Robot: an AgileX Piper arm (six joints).
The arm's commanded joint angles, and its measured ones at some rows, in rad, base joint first. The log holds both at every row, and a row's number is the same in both.
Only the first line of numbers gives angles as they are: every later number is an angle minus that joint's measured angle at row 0.
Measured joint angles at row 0: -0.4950, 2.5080, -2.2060, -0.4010, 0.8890, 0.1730
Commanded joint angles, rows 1 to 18: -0.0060, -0.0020, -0.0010, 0.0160, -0.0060, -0.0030; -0.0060, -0.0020, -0.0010, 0.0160, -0.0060, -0.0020; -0.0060, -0.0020, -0.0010, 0.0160, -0.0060, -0.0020; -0.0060, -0.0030, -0.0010, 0.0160, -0.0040, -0.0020; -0.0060, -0.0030, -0.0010, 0.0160, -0.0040, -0.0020; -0.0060, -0.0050, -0.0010, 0.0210, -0.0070, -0.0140; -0.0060, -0.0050, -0.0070, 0.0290, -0.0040, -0.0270; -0.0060, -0.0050, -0.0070, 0.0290, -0.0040, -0.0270; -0.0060, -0.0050, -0.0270, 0.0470, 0.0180, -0.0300; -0.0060, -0.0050, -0.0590, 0.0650, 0.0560, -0.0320; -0.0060, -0.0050, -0.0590, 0.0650, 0.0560, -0.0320; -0.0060, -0.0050, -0.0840, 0.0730, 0.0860, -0.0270; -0.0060, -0.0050, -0.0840, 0.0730, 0.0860, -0.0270; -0.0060, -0.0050, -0.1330, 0.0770, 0.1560, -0.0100; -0.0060, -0.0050, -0.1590, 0.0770, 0.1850, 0.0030; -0.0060, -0.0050, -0.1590, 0.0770, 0.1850, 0.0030; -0.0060, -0.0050, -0.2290, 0.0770, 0.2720, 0.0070; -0.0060, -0.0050, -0.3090, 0.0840, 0.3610, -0.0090
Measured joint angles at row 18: 0.0000, 0.0000, -0.2190, 0.0750, 0.2360, -0.0020
